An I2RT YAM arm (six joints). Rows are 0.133 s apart.
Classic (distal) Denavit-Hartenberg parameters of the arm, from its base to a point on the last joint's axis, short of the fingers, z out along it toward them. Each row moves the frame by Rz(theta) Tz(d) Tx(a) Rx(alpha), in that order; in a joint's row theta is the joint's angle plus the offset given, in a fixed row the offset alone. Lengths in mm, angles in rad.
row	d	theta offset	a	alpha
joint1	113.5	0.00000	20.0	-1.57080
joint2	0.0	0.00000	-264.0	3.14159
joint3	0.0	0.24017	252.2	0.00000
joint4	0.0	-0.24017	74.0	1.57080
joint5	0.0	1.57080	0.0	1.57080
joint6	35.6	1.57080	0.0	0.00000
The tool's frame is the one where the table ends.
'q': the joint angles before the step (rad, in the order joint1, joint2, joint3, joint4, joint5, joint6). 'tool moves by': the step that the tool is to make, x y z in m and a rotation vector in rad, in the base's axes. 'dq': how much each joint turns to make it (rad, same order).
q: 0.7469 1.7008 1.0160 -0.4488 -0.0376 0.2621
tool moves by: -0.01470 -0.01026 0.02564 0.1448 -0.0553 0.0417
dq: -0.0013 -0.1436 -0.0749 0.0700 -0.0810 -0.0043
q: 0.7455 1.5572 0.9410 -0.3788 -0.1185 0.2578
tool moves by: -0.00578 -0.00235 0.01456 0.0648 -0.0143 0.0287
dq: 0.0018 -0.0563 -0.0072 0.0053 -0.0464 -0.0007
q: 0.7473 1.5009 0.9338 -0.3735 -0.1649 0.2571
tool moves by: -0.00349 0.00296 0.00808 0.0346 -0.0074 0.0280
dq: 0.0120 -0.0189 0.0080 0.0021 -0.0258 -0.0007
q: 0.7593 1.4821 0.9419 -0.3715 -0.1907 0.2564
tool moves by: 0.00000 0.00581 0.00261 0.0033 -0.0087 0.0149
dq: 0.0139 0.0109 0.0185 0.0003 0.0023 -0.0031
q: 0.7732 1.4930 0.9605 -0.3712 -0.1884 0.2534
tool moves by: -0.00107 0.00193 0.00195 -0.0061 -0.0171 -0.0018
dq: 0.0091 -0.0021 0.0044 0.0011 0.0196 -0.0016
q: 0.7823 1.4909 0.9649 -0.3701 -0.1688 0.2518
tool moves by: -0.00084 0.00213 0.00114 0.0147 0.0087 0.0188
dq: 0.0043 0.0018 0.0048 0.0011 -0.0220 -0.0010
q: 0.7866 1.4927 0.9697 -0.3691 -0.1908 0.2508
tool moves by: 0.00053 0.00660 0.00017 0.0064 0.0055 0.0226
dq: 0.0122 0.0201 0.0189 0.0012 -0.0131 -0.0029
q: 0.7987 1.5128 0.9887 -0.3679 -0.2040 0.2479
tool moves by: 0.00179 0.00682 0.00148 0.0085 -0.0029 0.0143
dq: 0.0102 0.0205 0.0231 0.0053 -0.0055 -0.0008
